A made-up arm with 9 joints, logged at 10 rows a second.
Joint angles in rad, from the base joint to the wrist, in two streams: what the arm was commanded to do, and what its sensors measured. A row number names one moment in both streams.
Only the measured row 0 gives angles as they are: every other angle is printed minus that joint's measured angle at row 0.
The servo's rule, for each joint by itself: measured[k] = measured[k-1] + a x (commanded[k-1-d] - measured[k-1]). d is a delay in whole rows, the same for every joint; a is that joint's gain. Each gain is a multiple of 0.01, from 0.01 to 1. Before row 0 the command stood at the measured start. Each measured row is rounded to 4 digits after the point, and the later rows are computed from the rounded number. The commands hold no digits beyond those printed.
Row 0, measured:
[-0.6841, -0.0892, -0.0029, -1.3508, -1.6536, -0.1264, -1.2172, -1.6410, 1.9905]
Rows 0 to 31, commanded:
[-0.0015, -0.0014, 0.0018, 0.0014, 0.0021, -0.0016, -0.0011, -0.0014, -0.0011]
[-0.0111, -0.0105, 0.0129, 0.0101, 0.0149, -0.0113, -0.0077, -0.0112, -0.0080]
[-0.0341, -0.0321, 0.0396, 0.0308, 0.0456, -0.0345, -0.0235, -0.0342, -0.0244]
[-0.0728, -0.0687, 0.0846, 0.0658, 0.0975, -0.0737, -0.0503, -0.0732, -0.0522]
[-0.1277, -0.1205, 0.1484, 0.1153, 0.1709, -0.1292, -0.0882, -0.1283, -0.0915]
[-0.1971, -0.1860, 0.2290, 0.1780, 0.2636, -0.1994, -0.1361, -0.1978, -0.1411]
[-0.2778, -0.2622, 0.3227, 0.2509, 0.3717, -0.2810, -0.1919, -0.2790, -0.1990]
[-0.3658, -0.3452, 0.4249, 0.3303, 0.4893, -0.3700, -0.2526, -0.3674, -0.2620]
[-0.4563, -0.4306, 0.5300, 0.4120, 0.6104, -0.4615, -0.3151, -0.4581, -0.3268]
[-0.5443, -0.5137, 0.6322, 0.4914, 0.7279, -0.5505, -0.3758, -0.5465, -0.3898]
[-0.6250, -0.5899, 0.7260, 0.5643, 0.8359, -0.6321, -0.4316, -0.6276, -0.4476]
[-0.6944, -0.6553, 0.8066, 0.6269, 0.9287, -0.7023, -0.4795, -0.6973, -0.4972]
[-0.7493, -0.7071, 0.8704, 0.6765, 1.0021, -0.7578, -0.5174, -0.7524, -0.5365]
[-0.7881, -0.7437, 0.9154, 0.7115, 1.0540, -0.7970, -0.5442, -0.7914, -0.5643]
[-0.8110, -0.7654, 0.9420, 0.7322, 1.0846, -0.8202, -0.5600, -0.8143, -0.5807]
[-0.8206, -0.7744, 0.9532, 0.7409, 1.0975, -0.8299, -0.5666, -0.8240, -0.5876]
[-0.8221, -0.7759, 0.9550, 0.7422, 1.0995, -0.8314, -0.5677, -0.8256, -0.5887]
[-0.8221, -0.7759, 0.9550, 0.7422, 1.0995, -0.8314, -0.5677, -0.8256, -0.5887]
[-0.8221, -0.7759, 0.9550, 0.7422, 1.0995, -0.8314, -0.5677, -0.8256, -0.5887]
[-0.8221, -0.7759, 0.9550, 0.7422, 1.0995, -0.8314, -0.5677, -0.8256, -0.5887]
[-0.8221, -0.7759, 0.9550, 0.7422, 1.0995, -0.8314, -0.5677, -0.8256, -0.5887]
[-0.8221, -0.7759, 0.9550, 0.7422, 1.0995, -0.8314, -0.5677, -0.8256, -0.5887]
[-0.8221, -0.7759, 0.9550, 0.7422, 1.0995, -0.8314, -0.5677, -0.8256, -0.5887]
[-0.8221, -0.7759, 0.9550, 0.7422, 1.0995, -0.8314, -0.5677, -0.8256, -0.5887]
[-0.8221, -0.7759, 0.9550, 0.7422, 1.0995, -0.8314, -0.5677, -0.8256, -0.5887]
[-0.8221, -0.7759, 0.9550, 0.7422, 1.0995, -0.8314, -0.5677, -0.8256, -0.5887]
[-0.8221, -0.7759, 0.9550, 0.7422, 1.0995, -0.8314, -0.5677, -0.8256, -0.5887]
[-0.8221, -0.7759, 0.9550, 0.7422, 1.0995, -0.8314, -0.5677, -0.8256, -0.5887]
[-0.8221, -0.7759, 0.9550, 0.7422, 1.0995, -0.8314, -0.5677, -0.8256, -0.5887]
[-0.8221, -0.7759, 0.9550, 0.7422, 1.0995, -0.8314, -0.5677, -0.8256, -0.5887]
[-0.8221, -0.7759, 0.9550, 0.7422, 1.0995, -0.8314, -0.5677, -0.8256, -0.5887]
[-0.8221, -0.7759, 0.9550, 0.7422, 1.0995, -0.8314, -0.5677, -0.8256, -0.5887]
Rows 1 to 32, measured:
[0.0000, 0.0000, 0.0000, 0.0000, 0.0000, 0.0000, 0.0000, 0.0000, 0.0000]
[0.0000, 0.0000, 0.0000, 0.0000, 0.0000, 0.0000, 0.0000, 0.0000, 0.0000]
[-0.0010, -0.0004, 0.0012, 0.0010, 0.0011, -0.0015, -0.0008, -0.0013, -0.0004]
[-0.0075, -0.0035, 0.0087, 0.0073, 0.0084, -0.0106, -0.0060, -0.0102, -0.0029]
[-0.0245, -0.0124, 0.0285, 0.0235, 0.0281, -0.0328, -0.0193, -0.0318, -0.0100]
[-0.0554, -0.0299, 0.0644, 0.0527, 0.0649, -0.0708, -0.0429, -0.0691, -0.0239]
[-0.1017, -0.0580, 0.1182, 0.0959, 0.1211, -0.1251, -0.0773, -0.1224, -0.0462]
[-0.1628, -0.0977, 0.1891, 0.1525, 0.1966, -0.1942, -0.1220, -0.1903, -0.0775]
[-0.2364, -0.1487, 0.2746, 0.2204, 0.2894, -0.2749, -0.1751, -0.2701, -0.1176]
[-0.3192, -0.2096, 0.3708, 0.2962, 0.3953, -0.3633, -0.2340, -0.3577, -0.1653]
[-0.4069, -0.2781, 0.4727, 0.3761, 0.5093, -0.4546, -0.2956, -0.4481, -0.2186]
[-0.4948, -0.3511, 0.5748, 0.4557, 0.6252, -0.5438, -0.3566, -0.5367, -0.2751]
[-0.5781, -0.4251, 0.6716, 0.5306, 0.7369, -0.6259, -0.4136, -0.6185, -0.3320]
[-0.6525, -0.4965, 0.7580, 0.5970, 0.8386, -0.6970, -0.4637, -0.6894, -0.3865]
[-0.7145, -0.5618, 0.8299, 0.6519, 0.9253, -0.7535, -0.5045, -0.7461, -0.4360]
[-0.7616, -0.6182, 0.8846, 0.6930, 0.9935, -0.7940, -0.5347, -0.7869, -0.4783]
[-0.7932, -0.6638, 0.9213, 0.7200, 1.0418, -0.8184, -0.5539, -0.8116, -0.5121]
[-0.8107, -0.6981, 0.9417, 0.7344, 1.0713, -0.8291, -0.5636, -0.8228, -0.5370]
[-0.8180, -0.7222, 0.9502, 0.7398, 1.0862, -0.8312, -0.5667, -0.8253, -0.5541]
[-0.8206, -0.7388, 0.9533, 0.7415, 1.0932, -0.8314, -0.5675, -0.8256, -0.5655]
[-0.8216, -0.7503, 0.9544, 0.7420, 1.0965, -0.8314, -0.5677, -0.8256, -0.5732]
[-0.8219, -0.7582, 0.9548, 0.7421, 1.0981, -0.8314, -0.5677, -0.8256, -0.5783]
[-0.8220, -0.7637, 0.9549, 0.7422, 1.0988, -0.8314, -0.5677, -0.8256, -0.5817]
[-0.8221, -0.7675, 0.9550, 0.7422, 1.0992, -0.8314, -0.5677, -0.8256, -0.5840]
[-0.8221, -0.7701, 0.9550, 0.7422, 1.0994, -0.8314, -0.5677, -0.8256, -0.5856]
[-0.8221, -0.7719, 0.9550, 0.7422, 1.0995, -0.8314, -0.5677, -0.8256, -0.5866]
[-0.8221, -0.7731, 0.9550, 0.7422, 1.0995, -0.8314, -0.5677, -0.8256, -0.5873]
[-0.8221, -0.7740, 0.9550, 0.7422, 1.0995, -0.8314, -0.5677, -0.8256, -0.5878]
[-0.8221, -0.7746, 0.9550, 0.7422, 1.0995, -0.8314, -0.5677, -0.8256, -0.5881]
[-0.8221, -0.7750, 0.9550, 0.7422, 1.0995, -0.8314, -0.5677, -0.8256, -0.5883]
[-0.8221, -0.7753, 0.9550, 0.7422, 1.0995, -0.8314, -0.5677, -0.8256, -0.5884]
[-0.8221, -0.7755, 0.9550, 0.7422, 1.0995, -0.8314, -0.5677, -0.8256, -0.5885]
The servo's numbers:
d 2
a 0.64 0.31 0.64 0.69 0.53 0.93 0.76 0.90 0.33

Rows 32 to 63, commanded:
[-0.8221, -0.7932, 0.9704, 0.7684, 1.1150, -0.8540, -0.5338, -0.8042, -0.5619]
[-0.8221, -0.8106, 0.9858, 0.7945, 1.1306, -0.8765, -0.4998, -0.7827, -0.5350]
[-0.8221, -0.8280, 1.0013, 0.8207, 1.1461, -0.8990, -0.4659, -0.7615, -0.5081]
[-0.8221, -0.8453, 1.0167, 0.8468, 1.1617, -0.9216, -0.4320, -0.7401, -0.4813]
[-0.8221, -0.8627, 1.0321, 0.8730, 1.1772, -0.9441, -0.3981, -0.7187, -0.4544]
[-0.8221, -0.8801, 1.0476, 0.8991, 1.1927, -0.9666, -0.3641, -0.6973, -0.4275]
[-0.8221, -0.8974, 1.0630, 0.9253, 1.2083, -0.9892, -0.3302, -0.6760, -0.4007]
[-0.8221, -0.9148, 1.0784, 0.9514, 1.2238, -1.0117, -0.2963, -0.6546, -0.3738]
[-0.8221, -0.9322, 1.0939, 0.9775, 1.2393, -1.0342, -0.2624, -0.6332, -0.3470]
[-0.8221, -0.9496, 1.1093, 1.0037, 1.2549, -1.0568, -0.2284, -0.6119, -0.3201]
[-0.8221, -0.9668, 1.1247, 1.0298, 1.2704, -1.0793, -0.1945, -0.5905, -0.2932]
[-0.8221, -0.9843, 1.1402, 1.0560, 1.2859, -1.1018, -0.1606, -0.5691, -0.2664]
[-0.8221, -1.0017, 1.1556, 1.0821, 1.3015, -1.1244, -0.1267, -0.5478, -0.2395]
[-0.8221, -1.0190, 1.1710, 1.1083, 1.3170, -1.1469, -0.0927, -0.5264, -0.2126]
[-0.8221, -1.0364, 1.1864, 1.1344, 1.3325, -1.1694, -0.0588, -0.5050, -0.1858]
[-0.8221, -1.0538, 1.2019, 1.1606, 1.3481, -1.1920, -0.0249, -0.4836, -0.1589]
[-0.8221, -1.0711, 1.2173, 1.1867, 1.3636, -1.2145, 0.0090, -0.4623, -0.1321]
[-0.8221, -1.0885, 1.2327, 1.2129, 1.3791, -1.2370, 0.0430, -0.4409, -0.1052]
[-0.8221, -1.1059, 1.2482, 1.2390, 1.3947, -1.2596, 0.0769, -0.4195, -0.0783]
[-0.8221, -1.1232, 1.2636, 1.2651, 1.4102, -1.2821, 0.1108, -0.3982, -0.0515]
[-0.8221, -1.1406, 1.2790, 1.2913, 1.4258, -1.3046, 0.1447, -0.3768, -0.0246]
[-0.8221, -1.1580, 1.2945, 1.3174, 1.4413, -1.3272, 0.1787, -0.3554, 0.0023]
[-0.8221, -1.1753, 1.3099, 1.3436, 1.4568, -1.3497, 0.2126, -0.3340, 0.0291]
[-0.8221, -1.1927, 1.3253, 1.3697, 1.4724, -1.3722, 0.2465, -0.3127, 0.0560]
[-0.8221, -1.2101, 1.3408, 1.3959, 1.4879, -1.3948, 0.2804, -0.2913, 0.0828]
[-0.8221, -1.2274, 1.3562, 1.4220, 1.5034, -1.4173, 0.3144, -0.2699, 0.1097]
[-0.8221, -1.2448, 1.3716, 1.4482, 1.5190, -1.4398, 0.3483, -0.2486, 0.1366]
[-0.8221, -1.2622, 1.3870, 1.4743, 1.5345, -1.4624, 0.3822, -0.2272, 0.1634]
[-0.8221, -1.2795, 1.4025, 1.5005, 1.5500, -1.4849, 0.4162, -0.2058, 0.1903]
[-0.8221, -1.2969, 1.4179, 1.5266, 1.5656, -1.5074, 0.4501, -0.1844, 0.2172]
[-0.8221, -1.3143, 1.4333, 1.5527, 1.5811, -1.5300, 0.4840, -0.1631, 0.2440]
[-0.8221, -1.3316, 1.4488, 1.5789, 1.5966, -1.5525, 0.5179, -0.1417, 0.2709]
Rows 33 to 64, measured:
[-0.8221, -0.7756, 0.9550, 0.7422, 1.0995, -0.8314, -0.5677, -0.8256, -0.5886]
[-0.8221, -0.7757, 0.9550, 0.7422, 1.0995, -0.8314, -0.5677, -0.8256, -0.5886]
[-0.8221, -0.7811, 0.9649, 0.7603, 1.1077, -0.8524, -0.5419, -0.8063, -0.5798]
[-0.8221, -0.7902, 0.9783, 0.7839, 1.1198, -0.8748, -0.5099, -0.7851, -0.5650]
[-0.8221, -0.8019, 0.9930, 0.8093, 1.1337, -0.8973, -0.4765, -0.7639, -0.5462]
[-0.8221, -0.8154, 1.0082, 0.8352, 1.1485, -0.9199, -0.4427, -0.7425, -0.5248]
[-0.8221, -0.8301, 1.0235, 0.8613, 1.1637, -0.9424, -0.4088, -0.7211, -0.5016]
[-0.8221, -0.8456, 1.0389, 0.8874, 1.1791, -0.9649, -0.3748, -0.6997, -0.4771]
[-0.8221, -0.8617, 1.0543, 0.9136, 1.1946, -0.9875, -0.3409, -0.6784, -0.4519]
[-0.8221, -0.8782, 1.0697, 0.9397, 1.2101, -1.0100, -0.3070, -0.6570, -0.4261]
[-0.8221, -0.8949, 1.0852, 0.9658, 1.2256, -1.0325, -0.2731, -0.6356, -0.4000]
[-0.8221, -0.9119, 1.1006, 0.9920, 1.2411, -1.0551, -0.2391, -0.6143, -0.3736]
[-0.8221, -0.9289, 1.1160, 1.0181, 1.2566, -1.0776, -0.2052, -0.5929, -0.3471]
[-0.8221, -0.9461, 1.1315, 1.0443, 1.2721, -1.1001, -0.1713, -0.5715, -0.3205]
[-0.8221, -0.9633, 1.1469, 1.0704, 1.2877, -1.1227, -0.1374, -0.5502, -0.2938]
[-0.8221, -0.9806, 1.1623, 1.0966, 1.3032, -1.1452, -0.1034, -0.5288, -0.2670]
[-0.8221, -0.9979, 1.1777, 1.1227, 1.3187, -1.1677, -0.0695, -0.5074, -0.2402]
[-0.8221, -1.0152, 1.1932, 1.1489, 1.3343, -1.1903, -0.0356, -0.4860, -0.2134]
[-0.8221, -1.0325, 1.2086, 1.1750, 1.3498, -1.2128, -0.0017, -0.4647, -0.1866]
[-0.8221, -1.0499, 1.2240, 1.2012, 1.3653, -1.2353, 0.0323, -0.4433, -0.1597]
[-0.8221, -1.0673, 1.2395, 1.2273, 1.3809, -1.2579, 0.0662, -0.4219, -0.1328]
[-0.8221, -1.0846, 1.2549, 1.2534, 1.3964, -1.2804, 0.1001, -0.4006, -0.1060]
[-0.8221, -1.1020, 1.2703, 1.2796, 1.4120, -1.3029, 0.1340, -0.3792, -0.0791]
[-0.8221, -1.1194, 1.2858, 1.3057, 1.4275, -1.3255, 0.1680, -0.3578, -0.0522]
[-0.8221, -1.1367, 1.3012, 1.3319, 1.4430, -1.3480, 0.2019, -0.3364, -0.0254]
[-0.8221, -1.1541, 1.3166, 1.3580, 1.4586, -1.3705, 0.2358, -0.3151, 0.0015]
[-0.8221, -1.1715, 1.3321, 1.3842, 1.4741, -1.3931, 0.2697, -0.2937, 0.0283]
[-0.8221, -1.1888, 1.3475, 1.4103, 1.4896, -1.4156, 0.3037, -0.2723, 0.0552]
[-0.8221, -1.2062, 1.3629, 1.4365, 1.5052, -1.4381, 0.3376, -0.2510, 0.0821]
[-0.8221, -1.2236, 1.3783, 1.4626, 1.5207, -1.4607, 0.3715, -0.2296, 0.1089]
[-0.8221, -1.2409, 1.3938, 1.4888, 1.5362, -1.4832, 0.4055, -0.2082, 0.1358]
[-0.8221, -1.2583, 1.4092, 1.5149, 1.5518, -1.5057, 0.4394, -0.1868, 0.1627]

